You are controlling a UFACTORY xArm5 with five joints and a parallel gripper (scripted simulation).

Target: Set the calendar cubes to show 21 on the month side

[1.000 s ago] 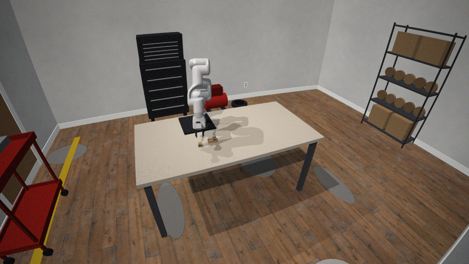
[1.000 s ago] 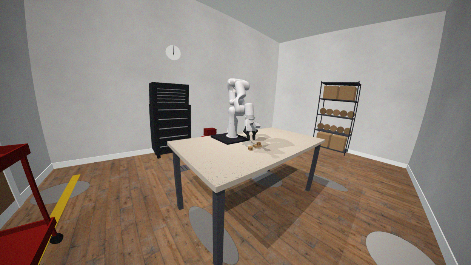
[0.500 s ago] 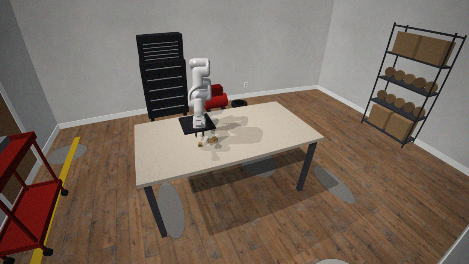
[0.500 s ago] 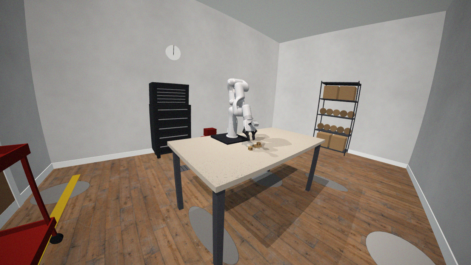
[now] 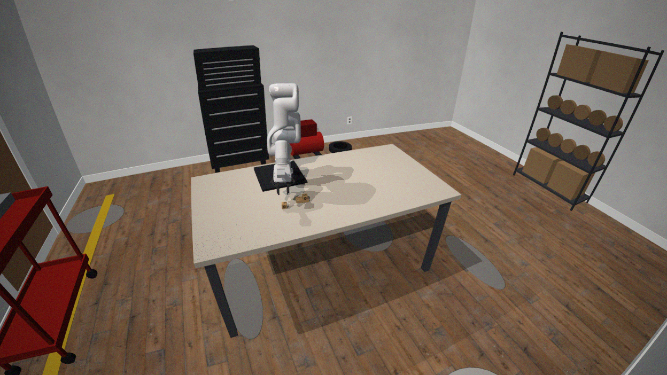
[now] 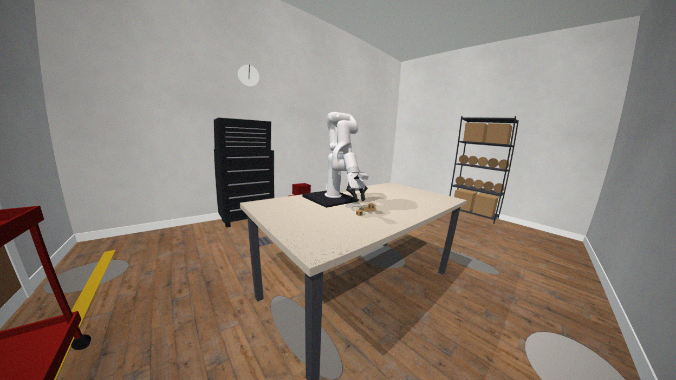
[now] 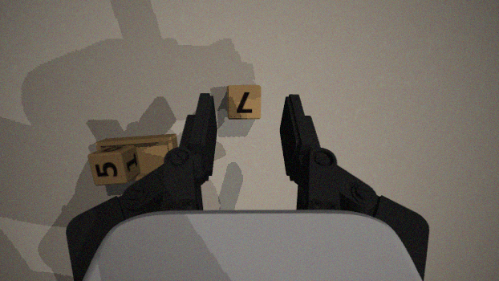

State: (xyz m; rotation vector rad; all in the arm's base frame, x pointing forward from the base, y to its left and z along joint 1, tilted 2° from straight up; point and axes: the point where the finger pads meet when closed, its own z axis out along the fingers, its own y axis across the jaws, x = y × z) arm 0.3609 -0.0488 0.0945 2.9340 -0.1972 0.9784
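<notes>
Right now the wooden digit cube is 10 mm ahead of my hand and 90 mm below it. From my hand the other things lie so: wooden tray 30 mm behind, 110 mm to the left, 90 mm below.
</notes>
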